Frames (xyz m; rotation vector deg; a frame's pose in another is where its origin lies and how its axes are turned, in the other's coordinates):
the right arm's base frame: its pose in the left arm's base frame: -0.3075 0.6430 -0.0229 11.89 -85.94 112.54
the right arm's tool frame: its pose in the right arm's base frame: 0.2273 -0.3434 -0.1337 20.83 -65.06 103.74
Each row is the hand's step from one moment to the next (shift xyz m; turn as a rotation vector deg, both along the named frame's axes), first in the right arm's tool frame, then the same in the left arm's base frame.
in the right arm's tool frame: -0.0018 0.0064 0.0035 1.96 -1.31 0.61
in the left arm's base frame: 0.0074 0.0012 0.0004 -0.97 -2.23 0.13
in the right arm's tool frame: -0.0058 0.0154 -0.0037 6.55 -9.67 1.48
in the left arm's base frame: 0.0118 0.0096 -0.0073 -8.08 -8.17 2.56
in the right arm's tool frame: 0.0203 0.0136 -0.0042 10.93 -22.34 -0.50
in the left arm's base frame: 0.0079 -0.0133 -0.0194 -20.31 -13.44 5.07
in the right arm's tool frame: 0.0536 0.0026 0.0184 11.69 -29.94 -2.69
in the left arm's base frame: 0.0072 -0.0546 -0.0136 -28.00 -14.51 6.74
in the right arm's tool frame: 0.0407 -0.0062 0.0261 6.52 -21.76 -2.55
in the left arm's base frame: 0.0046 -0.0485 0.0025 -20.49 -8.55 5.42
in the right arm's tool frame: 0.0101 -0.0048 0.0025 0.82 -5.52 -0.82
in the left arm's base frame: -0.0037 -0.0108 -0.0007 -5.22 -1.36 1.65
